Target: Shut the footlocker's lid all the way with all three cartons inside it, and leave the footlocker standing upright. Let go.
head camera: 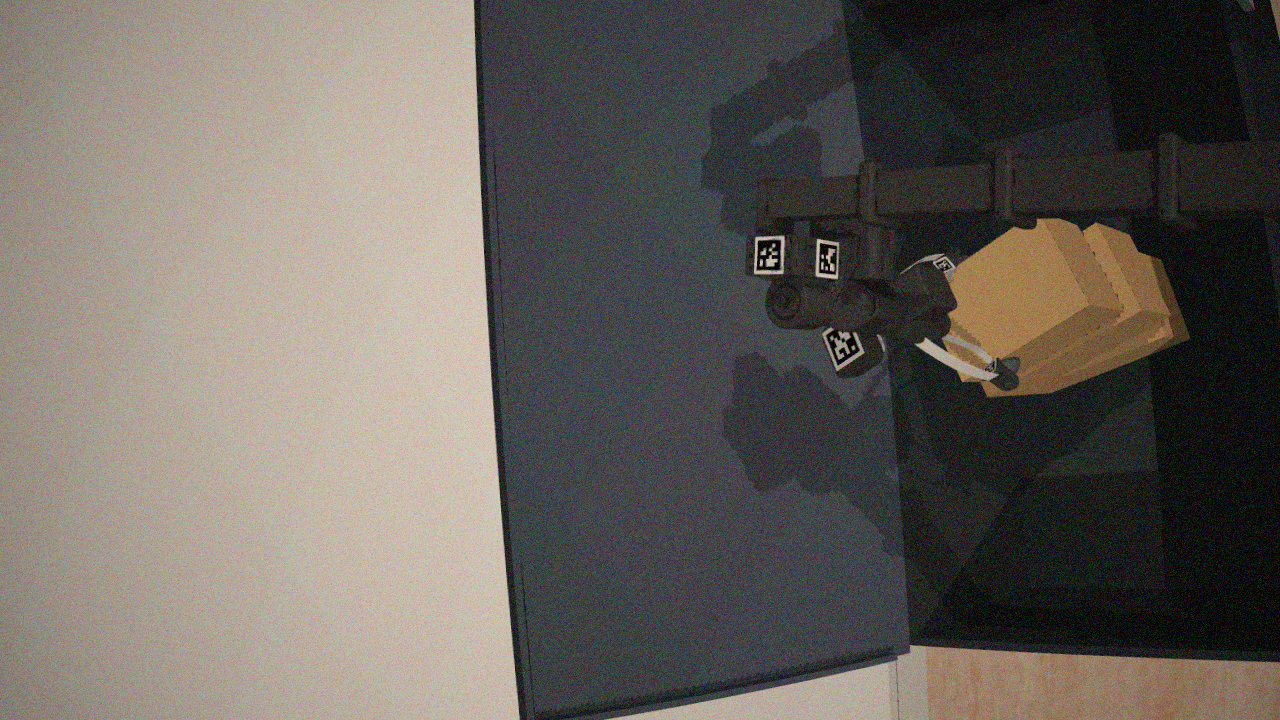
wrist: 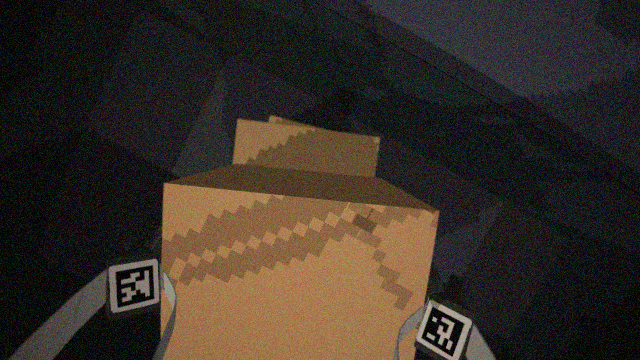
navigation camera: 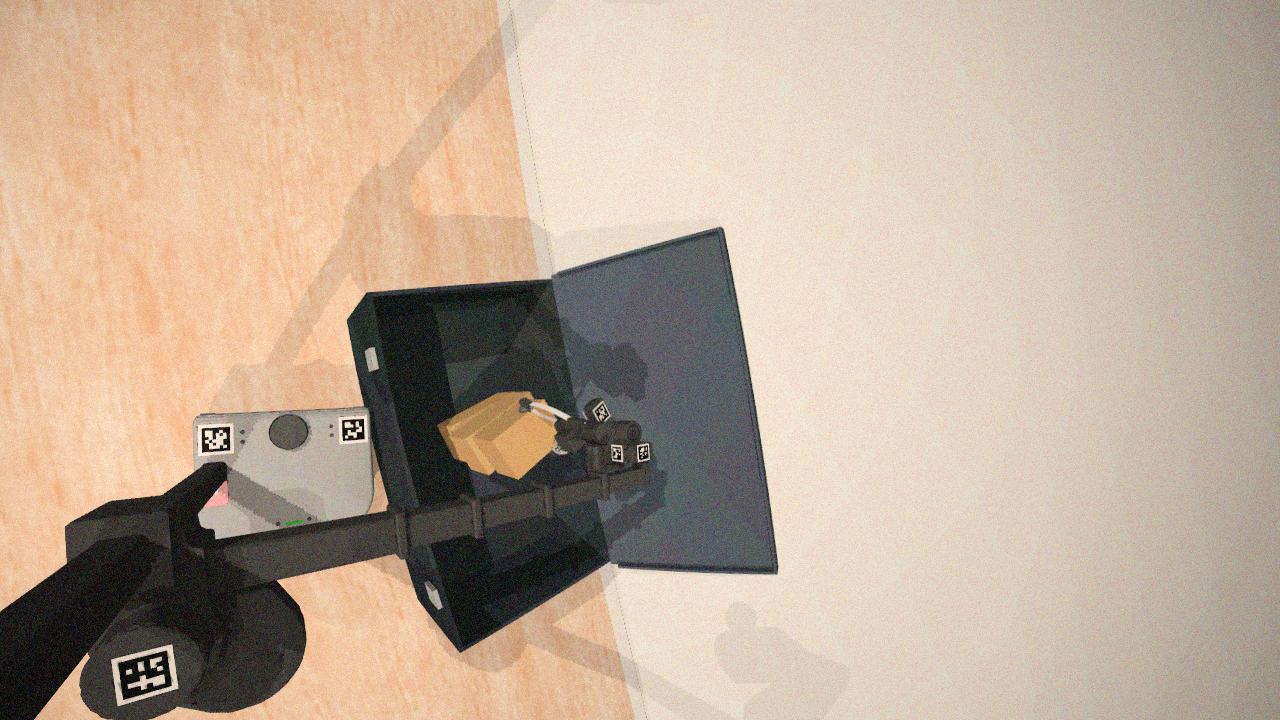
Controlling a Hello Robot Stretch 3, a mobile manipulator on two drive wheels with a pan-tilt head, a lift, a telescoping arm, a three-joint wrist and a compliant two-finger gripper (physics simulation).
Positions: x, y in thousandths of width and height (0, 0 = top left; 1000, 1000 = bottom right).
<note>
I see my gripper (head camera: 772, 442) and a footlocker lid (head camera: 543, 702).
The footlocker lid shows as well in the wrist view (wrist: 895, 188) and in the navigation camera view (navigation camera: 513, 462). My gripper also shows in the wrist view (wrist: 465, 724) and in the navigation camera view (navigation camera: 418, 594).
</note>
